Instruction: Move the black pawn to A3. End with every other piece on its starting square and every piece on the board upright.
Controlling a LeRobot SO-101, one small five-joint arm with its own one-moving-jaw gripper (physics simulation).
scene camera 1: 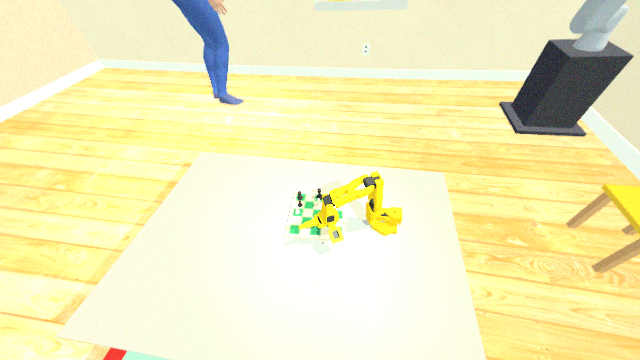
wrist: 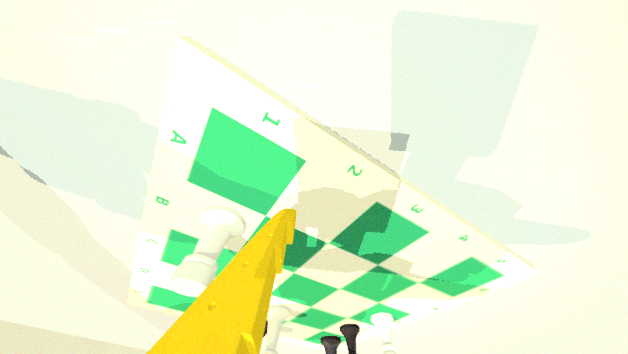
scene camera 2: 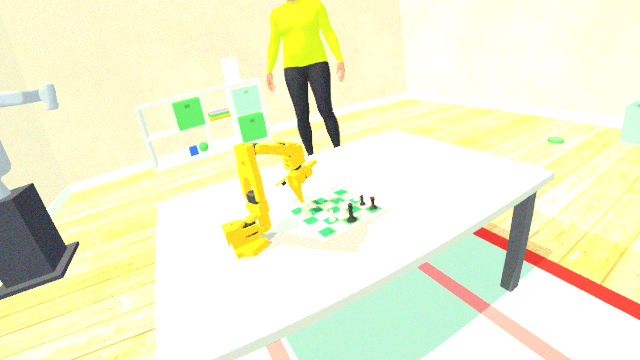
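Note:
Chessboard (scene camera 2: 316, 223) visible; also at (scene camera 1: 309, 209) and (wrist: 366, 241).

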